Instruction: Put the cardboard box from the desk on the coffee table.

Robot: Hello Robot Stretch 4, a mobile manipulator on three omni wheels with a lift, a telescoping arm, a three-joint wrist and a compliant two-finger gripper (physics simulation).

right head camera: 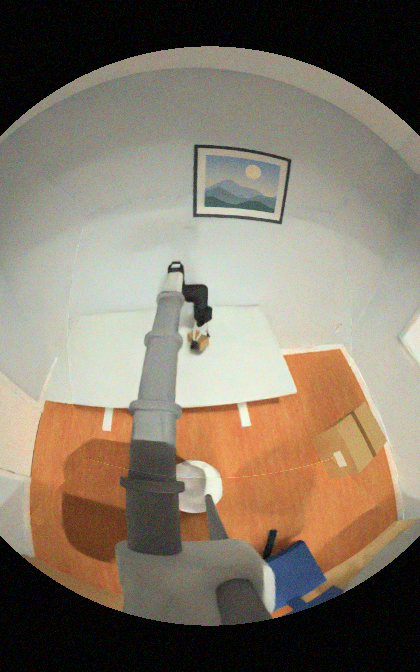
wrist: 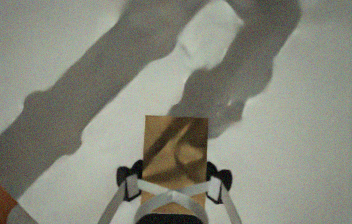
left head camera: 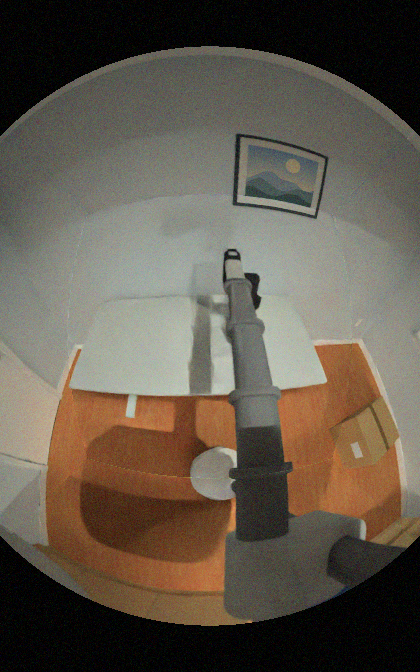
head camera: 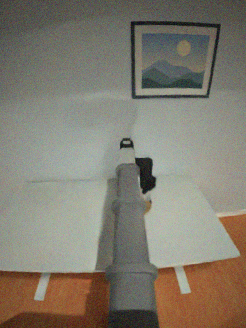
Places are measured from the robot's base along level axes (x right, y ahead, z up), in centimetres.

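Where they show: gripper, fingertip midpoint: [wrist: 174, 173].
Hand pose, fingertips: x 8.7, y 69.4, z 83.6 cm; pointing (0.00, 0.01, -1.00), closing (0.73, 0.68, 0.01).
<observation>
After its pixels a point has its place.
The small brown cardboard box [head camera: 148, 206] @[y 67.9, x 11.0, z 87.4 cm] [right head camera: 202, 343] [wrist: 175, 145] @[y 72.1, x 6.2, z 88.2 cm] is between the two fingertips of my gripper [wrist: 174, 173] @[y 69.4, x 8.7, z 83.6 cm], which is shut on it. The dark pads press on the box's left and right sides in the wrist view. The box is held above the white desk [head camera: 55, 225] @[y 68.9, x -47.9, z 69.2 cm] [left head camera: 145, 345] [right head camera: 250, 365] [wrist: 305, 165] @[y 85.0, x 27.2, z 69.2 cm], whose top carries the arm's shadow. In the head view the arm hides part of the box; in the left head view the arm hides it. The coffee table does not show clearly in these views.
A large cardboard box [left head camera: 367, 435] [right head camera: 347, 442] stands on the orange floor right of the desk. A white round object [left head camera: 212, 472] [right head camera: 207, 485] is on the floor before the desk. A blue object [right head camera: 297, 575] is at the lower right. A framed picture [head camera: 175, 62] @[y 120.5, x 32.8, z 157.2 cm] hangs behind the desk.
</observation>
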